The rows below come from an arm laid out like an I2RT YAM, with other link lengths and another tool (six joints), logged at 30 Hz.
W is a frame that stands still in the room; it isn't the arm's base.
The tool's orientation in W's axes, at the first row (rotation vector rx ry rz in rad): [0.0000 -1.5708 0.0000]
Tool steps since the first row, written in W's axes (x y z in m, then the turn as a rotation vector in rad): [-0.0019 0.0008 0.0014 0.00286 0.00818 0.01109]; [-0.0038 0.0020 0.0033 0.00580 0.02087 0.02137]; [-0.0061 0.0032 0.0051 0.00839 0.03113 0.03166]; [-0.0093 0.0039 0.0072 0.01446 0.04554 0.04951]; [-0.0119 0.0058 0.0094 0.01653 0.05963 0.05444]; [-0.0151 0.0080 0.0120 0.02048 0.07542 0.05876]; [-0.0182 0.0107 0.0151 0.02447 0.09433 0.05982]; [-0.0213 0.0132 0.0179 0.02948 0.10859 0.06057]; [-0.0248 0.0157 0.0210 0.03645 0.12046 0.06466]
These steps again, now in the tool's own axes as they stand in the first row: [0.0014 0.0008 0.0019 0.01109 0.00818 -0.00286]; [0.0033 0.0020 0.0038 0.02137 0.02087 -0.00580]; [0.0051 0.0032 0.0061 0.03166 0.03113 -0.00839]; [0.0072 0.0039 0.0093 0.04951 0.04554 -0.01446]; [0.0094 0.0058 0.0119 0.05444 0.05963 -0.01653]; [0.0120 0.0080 0.0151 0.05876 0.07542 -0.02048]; [0.0151 0.0107 0.0182 0.05982 0.09433 -0.02447]; [0.0179 0.0132 0.0213 0.06057 0.10859 -0.02948]; [0.0210 0.0157 0.0248 0.06466 0.12046 -0.03645]
